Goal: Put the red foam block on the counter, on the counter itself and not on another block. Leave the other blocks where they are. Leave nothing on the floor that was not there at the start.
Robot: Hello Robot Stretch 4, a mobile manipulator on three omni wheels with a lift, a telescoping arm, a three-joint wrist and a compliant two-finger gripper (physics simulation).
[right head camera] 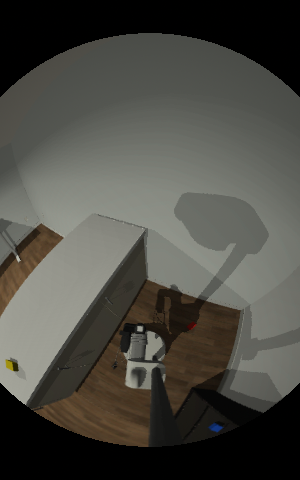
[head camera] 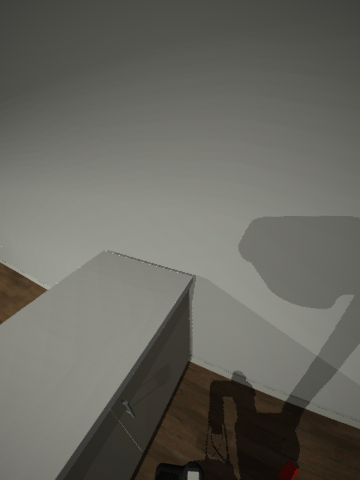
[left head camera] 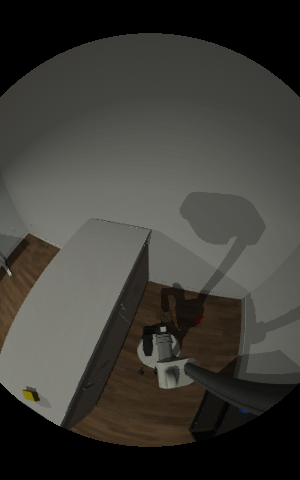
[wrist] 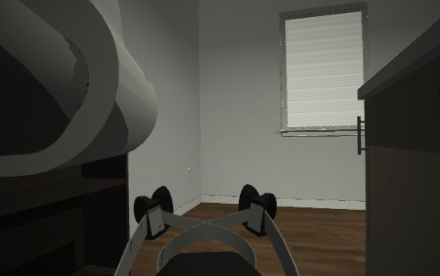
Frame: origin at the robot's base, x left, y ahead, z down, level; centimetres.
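Where they show: gripper, fingertip midpoint: (right head camera: 120,370) (left head camera: 148,375) (wrist: 205,201).
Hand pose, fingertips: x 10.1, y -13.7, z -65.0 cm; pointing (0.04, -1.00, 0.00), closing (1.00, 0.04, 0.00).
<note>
After its pixels a point has its place.
The red foam block (head camera: 288,471) @(z -1.8, x -49.9, y 26.7 cm) (left head camera: 199,320) @(z -1.9, x -50.7, y 24.6 cm) (right head camera: 192,326) @(z -1.8, x -51.3, y 24.7 cm) lies on the wooden floor, beyond the robot's base and to the right of the counter (head camera: 100,325) @(z -88.3, x 36.5, y 53.9 cm) (left head camera: 75,300) @(z -88.3, x 46.7, y 29.8 cm) (right head camera: 65,285) @(z -88.3, x 46.3, y 31.5 cm) (wrist: 405,62) @(z -85.4, x 51.1, y -37.5 cm). The bottom edge of the head view cuts it off, and it does not show in the wrist view. A yellow block (left head camera: 30,395) (right head camera: 11,365) sits on the near part of the counter top. A blue block (left head camera: 243,410) (right head camera: 216,427) is at the dark shelf unit, lower right. My gripper (wrist: 205,201) @(z -65.0, x 10.1, y -13.7 cm) is open, its fingertips wide apart with nothing between them, beside the counter's cabinet front and away from the red block.
The dark shelf unit (wrist: 106,225) @(z -28.5, x -34.6, y -128.7 cm) stands left in the wrist view. Cabinet doors with a protruding handle (wrist: 359,135) @(z -71.3, x 67.2, y -78.3 cm) are on the right. Walls meet in a corner beyond the red block. My mast and arm partly hide the floor. A window (wrist: 324,70) @(z -140.7, x 146.4, y -258.5 cm) is ahead.
</note>
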